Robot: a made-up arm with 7 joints. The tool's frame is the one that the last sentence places.
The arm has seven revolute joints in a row. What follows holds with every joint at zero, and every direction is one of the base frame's. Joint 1 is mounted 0.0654 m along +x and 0.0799 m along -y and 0.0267 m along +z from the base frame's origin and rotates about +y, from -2.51 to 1.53 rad. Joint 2 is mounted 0.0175 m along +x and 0.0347 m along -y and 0.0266 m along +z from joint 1 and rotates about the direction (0.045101, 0.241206, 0.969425), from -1.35 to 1.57 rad. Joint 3 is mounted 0.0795 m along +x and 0.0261 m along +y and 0.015 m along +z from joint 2 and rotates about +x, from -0.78 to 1.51 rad. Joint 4 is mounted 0.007 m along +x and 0.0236 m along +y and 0.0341 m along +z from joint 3 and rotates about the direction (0.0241, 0.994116, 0.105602), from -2.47 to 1.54 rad. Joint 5 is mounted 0.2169 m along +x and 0.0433 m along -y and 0.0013 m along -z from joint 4 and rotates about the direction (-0.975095, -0.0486, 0.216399), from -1.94 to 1.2 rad. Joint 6 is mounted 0.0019 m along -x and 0.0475 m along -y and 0.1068 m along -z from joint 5 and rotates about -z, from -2.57 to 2.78 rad. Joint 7 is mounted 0.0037 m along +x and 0.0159 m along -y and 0.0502 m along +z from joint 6 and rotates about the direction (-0.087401, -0.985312, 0.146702), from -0.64 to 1.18 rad. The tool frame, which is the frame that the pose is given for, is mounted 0.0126 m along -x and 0.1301 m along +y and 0.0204 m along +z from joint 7; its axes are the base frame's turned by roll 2.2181, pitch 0.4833 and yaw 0.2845 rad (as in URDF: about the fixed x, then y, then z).
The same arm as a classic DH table. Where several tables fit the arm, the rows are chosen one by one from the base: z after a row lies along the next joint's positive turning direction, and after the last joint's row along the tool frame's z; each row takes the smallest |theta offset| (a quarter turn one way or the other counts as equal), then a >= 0, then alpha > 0; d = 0 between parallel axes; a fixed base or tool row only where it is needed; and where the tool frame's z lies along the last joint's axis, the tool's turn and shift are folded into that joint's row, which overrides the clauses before.
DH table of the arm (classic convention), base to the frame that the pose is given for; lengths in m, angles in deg. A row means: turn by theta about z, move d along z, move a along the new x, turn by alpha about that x. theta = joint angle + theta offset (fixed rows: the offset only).
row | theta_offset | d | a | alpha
base (fixed) | 0 | 0.0267 | 0.0654 | -90
joint 1 | 2.66 | -0.1214 | 0.0162 | 76.04
joint 2 | 89.36 | 0.0491 | 0.0217 | 87.42
joint 3 | -69.96 | 0.0849 | -0.0314 | -88.62
joint 4 | 12.74 | -0.0213 | -0.0513 | -92.81
joint 5 | -83.16 | -0.2077 | -0.0473 | -102.5
joint 6 | -82.08 | 0.0598 | -0.0051 | 98.44
joint 7 | 2.61 | -0.0619 | 0.0222 | -40.76
tool (fixed) | 143.61 | -0.0614 | 0 | 0
Joint limits (deg, base to tool): -143.81..87.66 -77.35..89.95 -44.69..86.52 -141.52..88.24 -111.15..68.75 -147.25..159.28 -36.67..67.61

